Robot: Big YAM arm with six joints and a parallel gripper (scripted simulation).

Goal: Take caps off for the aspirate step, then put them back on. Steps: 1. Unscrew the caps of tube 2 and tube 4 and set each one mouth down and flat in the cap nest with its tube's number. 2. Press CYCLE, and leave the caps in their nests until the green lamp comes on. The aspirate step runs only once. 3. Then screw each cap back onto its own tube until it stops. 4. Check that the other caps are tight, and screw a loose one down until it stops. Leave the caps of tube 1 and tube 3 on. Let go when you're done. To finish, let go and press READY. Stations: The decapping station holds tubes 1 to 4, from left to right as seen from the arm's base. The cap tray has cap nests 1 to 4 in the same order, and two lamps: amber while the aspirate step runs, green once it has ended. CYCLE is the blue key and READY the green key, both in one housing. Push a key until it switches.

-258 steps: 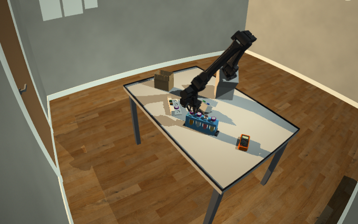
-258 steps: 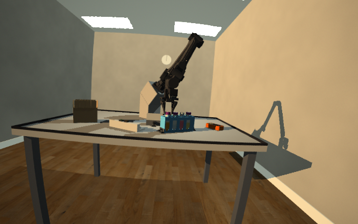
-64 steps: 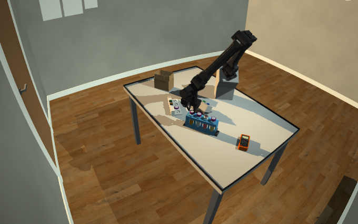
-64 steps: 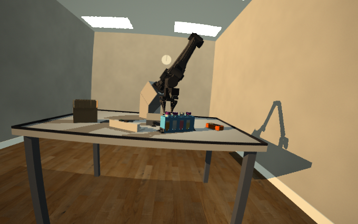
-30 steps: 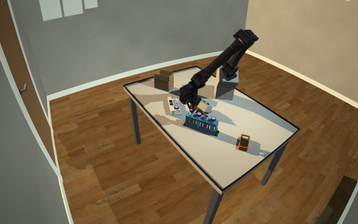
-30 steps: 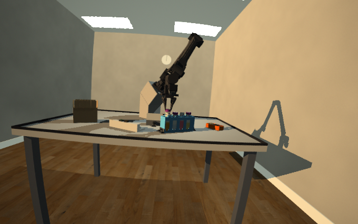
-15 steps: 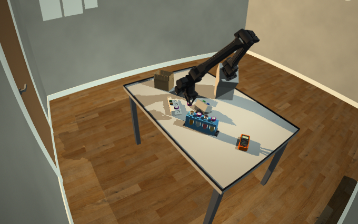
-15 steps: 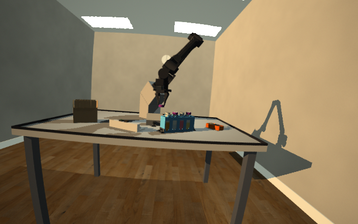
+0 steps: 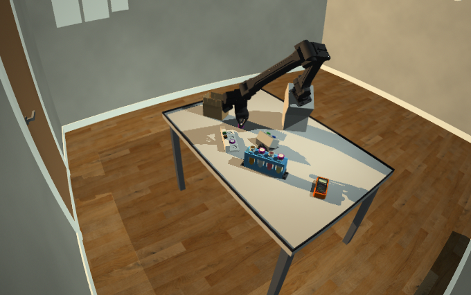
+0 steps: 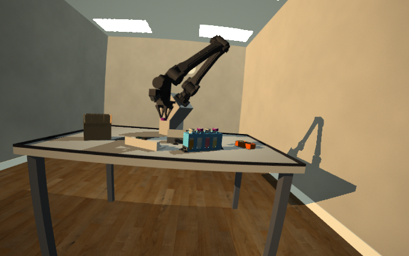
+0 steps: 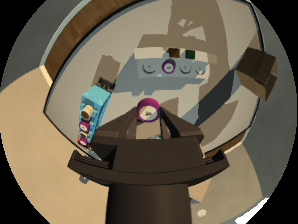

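The green ready key is 19 cm behind my hand, 1 cm to the right of it and 10 cm below it. The rest, counted from my hand: blue cycle key: 20 cm behind, 3 cm to the left, 10 cm below; then beige key housing: 17 cm behind, 1 cm to the left, 11 cm below; then cardboard box: 3 cm ahead, 43 cm to the right, 10 cm below.
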